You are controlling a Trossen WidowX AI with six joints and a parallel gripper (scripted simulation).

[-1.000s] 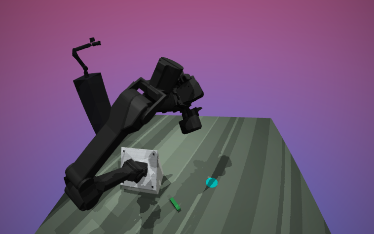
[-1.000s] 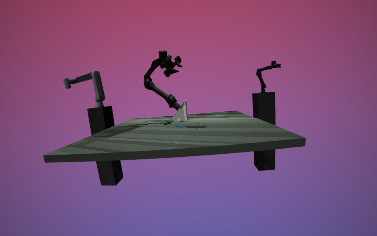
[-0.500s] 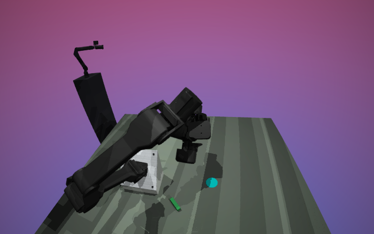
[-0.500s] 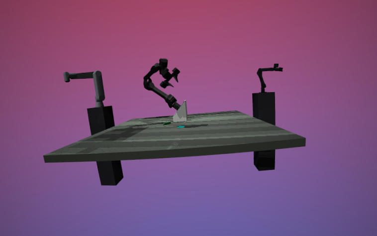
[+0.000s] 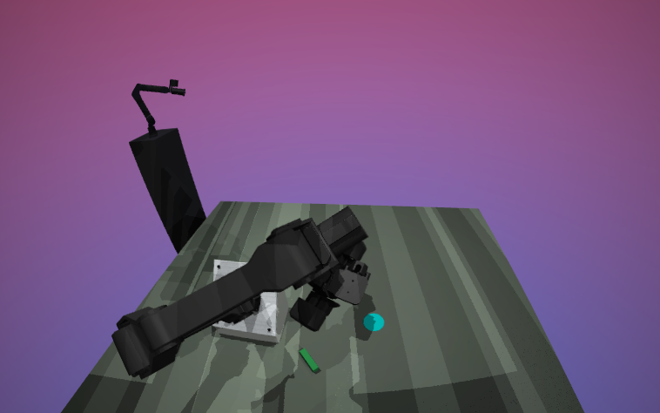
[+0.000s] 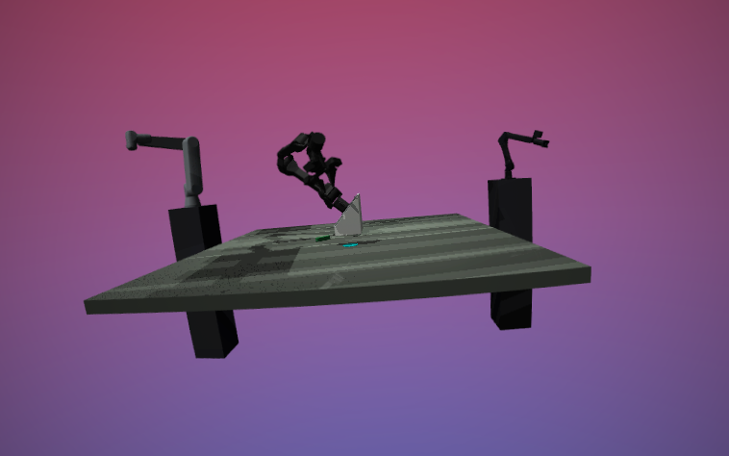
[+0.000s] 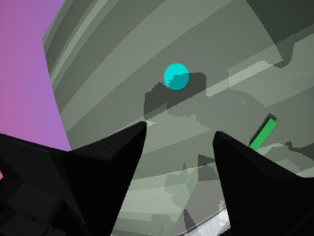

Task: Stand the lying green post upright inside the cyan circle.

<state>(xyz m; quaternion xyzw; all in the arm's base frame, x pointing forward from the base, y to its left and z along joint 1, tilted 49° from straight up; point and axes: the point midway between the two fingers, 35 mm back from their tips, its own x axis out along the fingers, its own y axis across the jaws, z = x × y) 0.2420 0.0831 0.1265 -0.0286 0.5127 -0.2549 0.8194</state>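
The green post is 21 cm below my gripper tip, 8 cm behind it and 6 cm to the right of it. The rest, counted from my gripper tip: cyan circle 22 cm below, 8 cm to the left, 7 cm ahead.
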